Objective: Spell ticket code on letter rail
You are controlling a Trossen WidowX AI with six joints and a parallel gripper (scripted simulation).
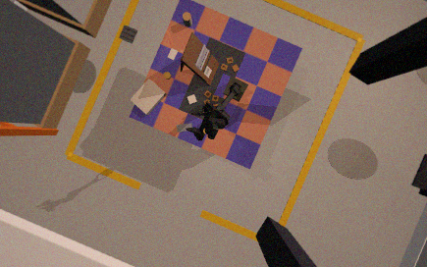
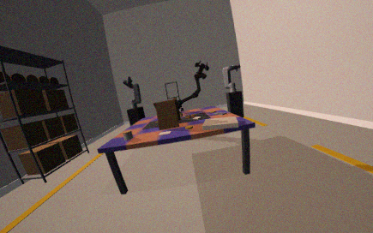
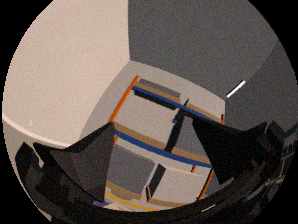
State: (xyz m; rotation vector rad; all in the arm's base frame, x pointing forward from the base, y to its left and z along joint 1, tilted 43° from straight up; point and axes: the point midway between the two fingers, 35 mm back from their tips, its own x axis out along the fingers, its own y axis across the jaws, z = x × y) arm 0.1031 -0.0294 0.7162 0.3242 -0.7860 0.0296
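The brown letter tile lies 66 cm below my gripper tip, 62 cm to the right of it and 14 cm ahead of it. The rest, counted from my gripper tip: grey block: 66 cm below, 15 cm ahead, 9 cm to the left; white ticket: 60 cm below, 47 cm to the right, 23 cm ahead; dark mat: 67 cm below, 45 cm to the right, 13 cm ahead.
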